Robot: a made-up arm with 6 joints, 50 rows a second.
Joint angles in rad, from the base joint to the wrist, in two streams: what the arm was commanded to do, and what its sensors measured. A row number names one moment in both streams.
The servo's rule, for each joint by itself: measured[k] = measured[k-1] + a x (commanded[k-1-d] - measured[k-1]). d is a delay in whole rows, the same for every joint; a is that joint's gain. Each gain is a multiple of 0.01, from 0.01 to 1. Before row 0 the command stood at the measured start. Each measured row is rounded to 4 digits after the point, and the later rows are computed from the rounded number. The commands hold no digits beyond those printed.
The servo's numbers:
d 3
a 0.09 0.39 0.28 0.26 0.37 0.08
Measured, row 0: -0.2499, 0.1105, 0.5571, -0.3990, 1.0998, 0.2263
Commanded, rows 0 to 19: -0.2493, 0.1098, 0.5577, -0.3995, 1.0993, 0.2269; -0.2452, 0.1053, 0.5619, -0.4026, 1.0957, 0.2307; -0.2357, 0.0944, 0.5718, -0.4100, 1.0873, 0.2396; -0.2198, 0.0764, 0.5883, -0.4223, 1.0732, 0.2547; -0.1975, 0.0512, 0.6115, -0.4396, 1.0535, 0.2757; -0.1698, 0.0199, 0.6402, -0.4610, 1.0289, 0.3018; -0.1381, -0.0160, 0.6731, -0.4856, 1.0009, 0.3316; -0.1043, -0.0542, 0.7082, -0.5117, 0.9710, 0.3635; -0.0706, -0.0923, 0.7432, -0.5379, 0.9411, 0.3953; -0.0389, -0.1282, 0.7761, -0.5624, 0.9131, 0.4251; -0.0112, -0.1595, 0.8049, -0.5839, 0.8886, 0.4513; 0.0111, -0.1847, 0.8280, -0.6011, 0.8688, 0.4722; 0.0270, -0.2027, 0.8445, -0.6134, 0.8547, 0.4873; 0.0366, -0.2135, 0.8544, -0.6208, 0.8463, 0.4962; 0.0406, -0.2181, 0.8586, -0.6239, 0.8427, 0.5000; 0.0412, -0.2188, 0.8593, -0.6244, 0.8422, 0.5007; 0.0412, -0.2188, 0.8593, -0.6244, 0.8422, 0.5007; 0.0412, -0.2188, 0.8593, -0.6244, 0.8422, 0.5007; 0.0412, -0.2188, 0.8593, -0.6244, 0.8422, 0.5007; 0.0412, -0.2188, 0.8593, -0.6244, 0.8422, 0.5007
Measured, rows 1 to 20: -0.2499, 0.1105, 0.5571, -0.3990, 1.0998, 0.2263; -0.2499, 0.1105, 0.5571, -0.3990, 1.0998, 0.2263; -0.2499, 0.1105, 0.5571, -0.3990, 1.0998, 0.2263; -0.2498, 0.1102, 0.5573, -0.3991, 1.0996, 0.2263; -0.2494, 0.1083, 0.5586, -0.4000, 1.0982, 0.2267; -0.2482, 0.1029, 0.5623, -0.4026, 1.0942, 0.2277; -0.2456, 0.0926, 0.5696, -0.4077, 1.0864, 0.2299; -0.2413, 0.0765, 0.5813, -0.4160, 1.0742, 0.2336; -0.2349, 0.0544, 0.5978, -0.4277, 1.0574, 0.2391; -0.2262, 0.0269, 0.6189, -0.4428, 1.0365, 0.2465; -0.2152, -0.0047, 0.6439, -0.4607, 1.0123, 0.2559; -0.2022, -0.0389, 0.6717, -0.4808, 0.9860, 0.2671; -0.1875, -0.0737, 0.7009, -0.5020, 0.9590, 0.2797; -0.1716, -0.1072, 0.7300, -0.5233, 0.9330, 0.2934; -0.1552, -0.1374, 0.7574, -0.5435, 0.9092, 0.3077; -0.1388, -0.1629, 0.7818, -0.5617, 0.8890, 0.3221; -0.1230, -0.1826, 0.8021, -0.5771, 0.8732, 0.3360; -0.1083, -0.1964, 0.8179, -0.5893, 0.8619, 0.3491; -0.0948, -0.2051, 0.8295, -0.5984, 0.8546, 0.3612; -0.0826, -0.2104, 0.8378, -0.6052, 0.8500, 0.3724
